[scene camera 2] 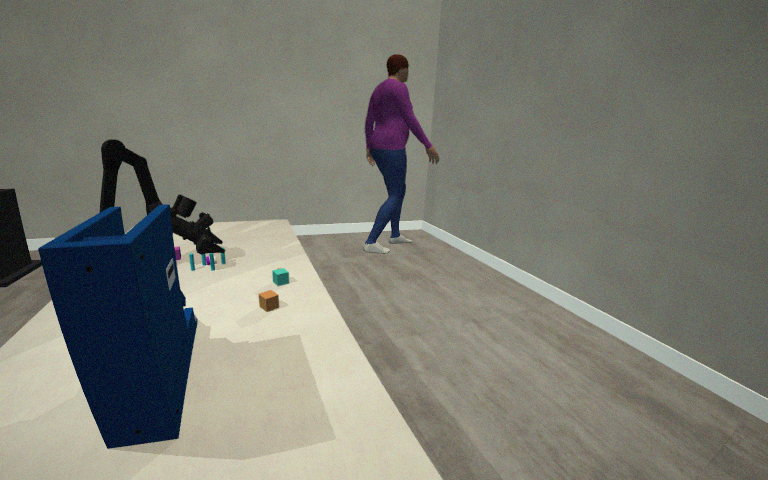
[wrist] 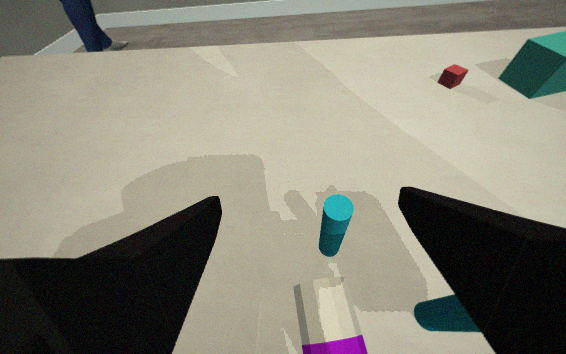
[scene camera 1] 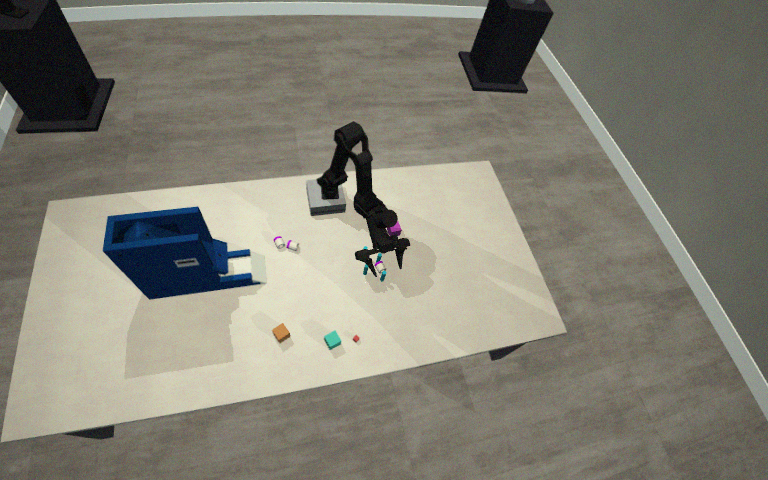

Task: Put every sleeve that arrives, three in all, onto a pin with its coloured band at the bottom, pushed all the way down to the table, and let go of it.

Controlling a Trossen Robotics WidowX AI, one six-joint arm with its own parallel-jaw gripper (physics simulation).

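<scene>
One white sleeve [scene camera 1: 380, 267] [wrist: 332, 312] with a magenta band lies on its side among the four upright teal pins [scene camera 1: 365, 270] [scene camera 2: 212, 262] [wrist: 336, 225]. Its plain end faces one pin in the wrist view, and its banded end is cut off by the lower edge there. Two more sleeves, one [scene camera 1: 279, 242] beside the other [scene camera 1: 292, 245], lie on their sides between the blue dispenser and the pins. My gripper [scene camera 1: 387, 271] [scene camera 2: 219, 250] [wrist: 308, 200] is open and empty, low over the pins, with its fingers spread either side of the sleeve and the pin ahead of it.
The blue dispenser [scene camera 1: 169, 266] [scene camera 2: 124, 339] stands on the table at the left in scene camera 1. A magenta cube [scene camera 1: 394, 228] [scene camera 2: 177, 253] is beneath the arm. Orange [scene camera 1: 280, 332] [scene camera 2: 269, 301], teal [scene camera 1: 332, 340] [scene camera 2: 280, 276] and small red [scene camera 1: 356, 338] [wrist: 452, 76] cubes lie near the front edge.
</scene>
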